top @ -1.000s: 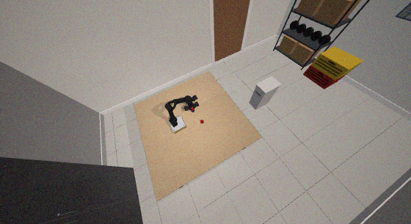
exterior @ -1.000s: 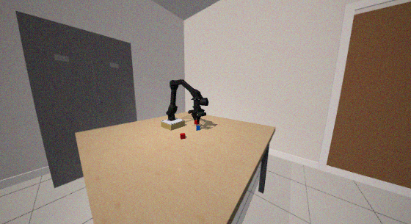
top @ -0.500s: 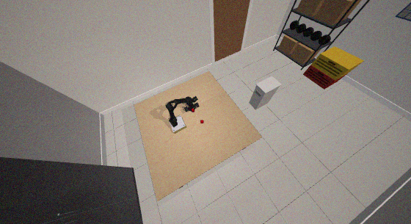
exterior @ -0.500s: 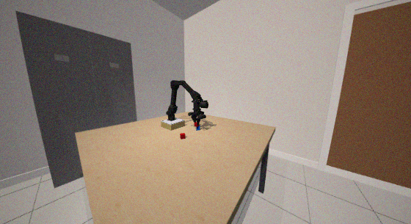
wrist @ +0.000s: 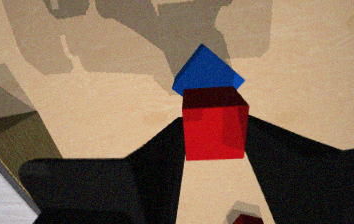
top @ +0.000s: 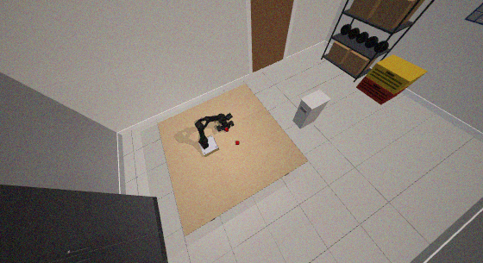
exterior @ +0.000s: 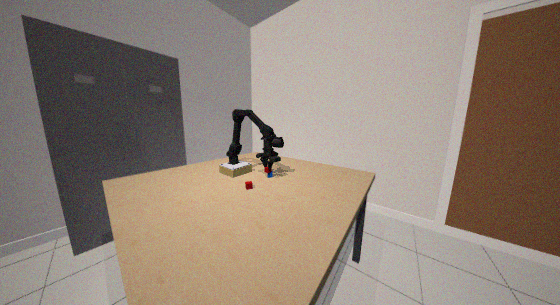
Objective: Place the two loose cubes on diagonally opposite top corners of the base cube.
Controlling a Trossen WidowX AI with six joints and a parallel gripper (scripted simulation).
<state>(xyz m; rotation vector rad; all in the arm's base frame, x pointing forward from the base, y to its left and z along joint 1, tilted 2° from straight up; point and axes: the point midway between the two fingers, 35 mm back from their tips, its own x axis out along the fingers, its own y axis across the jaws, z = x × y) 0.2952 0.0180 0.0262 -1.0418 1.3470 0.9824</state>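
Now: gripper tip 4 cm above the blue base cube and 2 cm to the right of it. Round my gripper tip: red cube (20 cm to the right, 4 cm below).
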